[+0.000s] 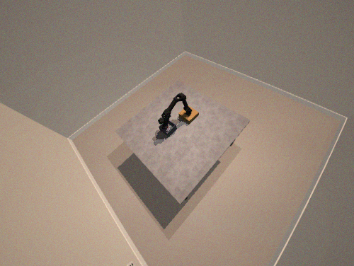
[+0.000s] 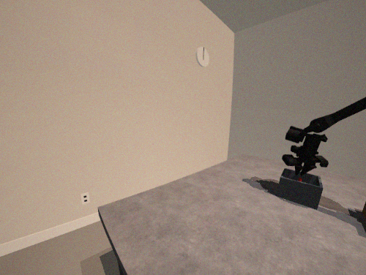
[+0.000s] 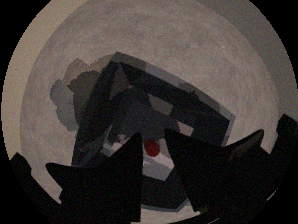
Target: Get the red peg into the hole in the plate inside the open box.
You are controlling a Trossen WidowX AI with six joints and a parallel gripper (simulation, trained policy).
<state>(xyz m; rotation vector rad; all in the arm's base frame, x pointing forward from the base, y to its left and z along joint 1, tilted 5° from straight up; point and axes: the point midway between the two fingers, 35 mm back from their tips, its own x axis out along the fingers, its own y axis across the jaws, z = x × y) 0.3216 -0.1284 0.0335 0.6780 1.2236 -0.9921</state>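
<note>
The red peg is 1 cm behind my gripper tip, 3 cm to the left of it and 2 cm below it. The rest, counted from my gripper tip: light plate (1 cm behind, 2 cm to the left, 5 cm below); then dark box (1 cm behind, 2 cm to the left, 7 cm below).
</note>
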